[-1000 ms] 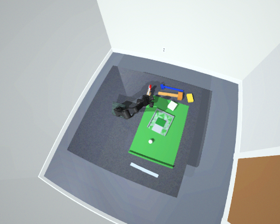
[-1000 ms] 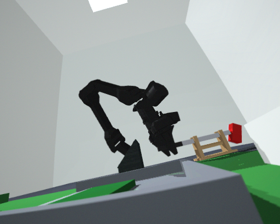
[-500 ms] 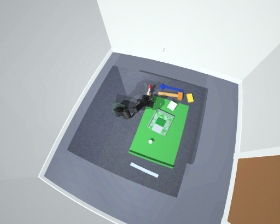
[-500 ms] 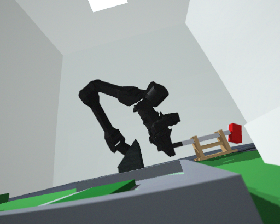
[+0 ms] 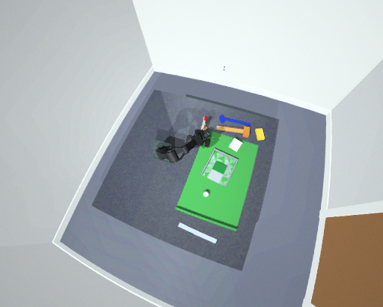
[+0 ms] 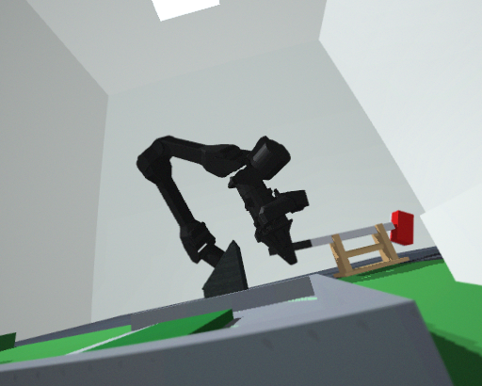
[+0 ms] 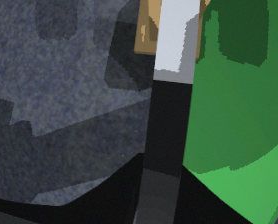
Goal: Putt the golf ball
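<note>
The red putter lies 30 mm behind my gripper tip, 110 mm to the left of it and 20 mm above it. Also, from my gripper tip: blue tool 180 mm ahead, 360 mm to the left, 30 mm below; wooden putter stand 30 mm behind, 130 mm to the left, 10 mm below; white cube 280 mm ahead, 130 mm to the left, 20 mm below.
</note>
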